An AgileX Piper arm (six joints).
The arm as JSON. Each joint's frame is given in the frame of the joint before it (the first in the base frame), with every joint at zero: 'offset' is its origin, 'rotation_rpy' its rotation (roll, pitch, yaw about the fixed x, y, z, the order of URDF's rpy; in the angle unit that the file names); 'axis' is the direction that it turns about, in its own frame. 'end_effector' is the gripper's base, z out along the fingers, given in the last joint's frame.
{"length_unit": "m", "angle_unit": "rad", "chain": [
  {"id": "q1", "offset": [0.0, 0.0, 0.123], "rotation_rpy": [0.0, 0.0, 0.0], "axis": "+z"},
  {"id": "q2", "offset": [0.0, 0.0, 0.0], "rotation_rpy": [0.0, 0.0, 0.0], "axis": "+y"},
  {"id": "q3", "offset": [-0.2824, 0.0, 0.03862], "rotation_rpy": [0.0, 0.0, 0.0], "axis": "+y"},
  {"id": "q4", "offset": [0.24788, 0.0, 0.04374], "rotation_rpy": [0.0, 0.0, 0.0], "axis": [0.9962, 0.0, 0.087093]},
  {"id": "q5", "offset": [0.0, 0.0, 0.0], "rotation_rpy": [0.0, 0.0, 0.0], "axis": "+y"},
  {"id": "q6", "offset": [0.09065, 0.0, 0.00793], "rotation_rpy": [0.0, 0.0, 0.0], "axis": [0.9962, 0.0, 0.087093]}
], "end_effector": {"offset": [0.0, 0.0, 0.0], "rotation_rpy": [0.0, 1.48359, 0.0]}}
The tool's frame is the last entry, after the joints.
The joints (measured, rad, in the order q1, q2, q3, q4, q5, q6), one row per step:
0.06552 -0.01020 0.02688 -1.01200 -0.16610 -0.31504
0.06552 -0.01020 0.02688 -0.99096 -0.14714 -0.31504
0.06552 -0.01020 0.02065 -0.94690 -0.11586 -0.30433
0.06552 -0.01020 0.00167 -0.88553 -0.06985 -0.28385
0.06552 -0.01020 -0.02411 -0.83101 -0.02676 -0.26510
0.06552 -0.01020 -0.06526 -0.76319 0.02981 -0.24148
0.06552 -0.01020 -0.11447 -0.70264 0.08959 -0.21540
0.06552 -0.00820 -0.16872 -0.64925 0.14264 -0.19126
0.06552 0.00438 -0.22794 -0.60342 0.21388 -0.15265
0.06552 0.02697 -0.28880 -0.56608 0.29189 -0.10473
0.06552 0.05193 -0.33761 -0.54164 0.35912 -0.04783
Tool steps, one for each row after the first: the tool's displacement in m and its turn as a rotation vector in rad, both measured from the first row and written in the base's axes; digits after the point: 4 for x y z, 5 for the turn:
0.0004 -0.0016 -0.0006 0.02140 0.01165 -0.01445
0.0007 -0.0042 0.0003 0.07682 0.02813 -0.03520
0.0005 -0.0078 0.0047 0.16055 0.04458 -0.06282
-0.0005 -0.0110 0.0110 0.23673 0.05315 -0.08567
-0.0026 -0.0148 0.0212 0.33336 0.05881 -0.11083
-0.0059 -0.0184 0.0333 0.42690 0.06033 -0.13250
-0.0101 -0.0213 0.0469 0.51193 0.05564 -0.14469
-0.0139 -0.0247 0.0599 0.60467 0.07002 -0.16719
-0.0167 -0.0280 0.0721 0.69813 0.09700 -0.19506
-0.0180 -0.0305 0.0809 0.78570 0.12781 -0.22121

